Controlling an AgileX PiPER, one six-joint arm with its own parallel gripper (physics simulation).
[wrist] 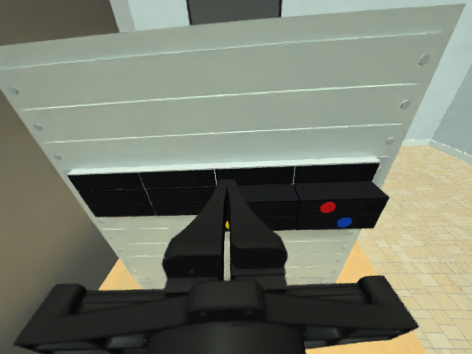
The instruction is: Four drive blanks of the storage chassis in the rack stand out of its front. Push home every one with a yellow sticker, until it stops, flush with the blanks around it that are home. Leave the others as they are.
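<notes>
The storage chassis [110,196] is a black grid, four columns wide and three rows high; its left two columns and top row look flush. In the third column the middle blank [270,206] stands out; any sticker on it is hidden by the fingers. Below it, the blank with a yellow sticker [272,223] also stands out, its sticker partly showing between the fingers. In the right column the red-sticker blank [355,206] and, below it, the blue-sticker blank [312,222] stand out. My gripper [227,189] is shut and empty, its tips before the third column; contact cannot be told.
Pale grey rack panels [225,65] with round screws lie above and below the chassis. A brown surface [45,210] rises close on the left. A wooden surface [357,272] shows beneath the rack. Tiled floor [430,215] and pale walls lie to the right.
</notes>
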